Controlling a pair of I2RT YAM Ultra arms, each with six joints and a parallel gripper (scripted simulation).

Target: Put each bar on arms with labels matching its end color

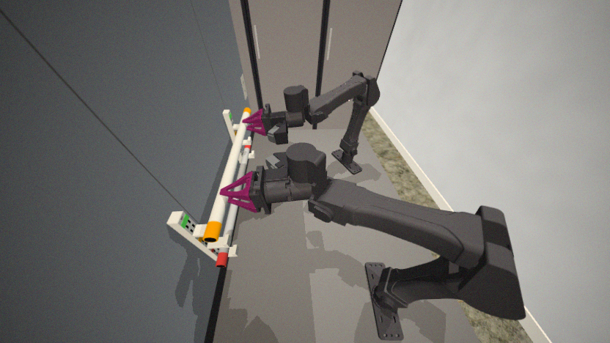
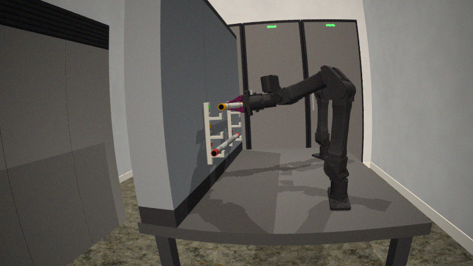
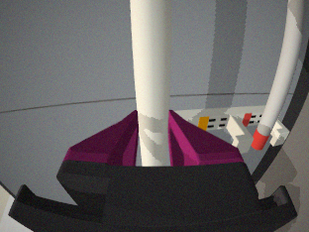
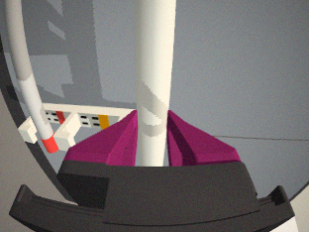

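My left hand is 20 mm short of the orange-ended bar and 150 mm to the left of it. Also, from my left hand: grey wall panel: 160 mm ahead, 160 mm to the right, 90 mm above; red-ended bar: 60 mm ahead, 150 mm to the right, 180 mm below.
Now: the orange-ended bar 15 cm to the left of my right hand. Also, from my right hand: grey wall panel 14 cm ahead, 13 cm to the left, 9 cm above; red-ended bar 18 cm below, 15 cm to the left, 3 cm ahead.
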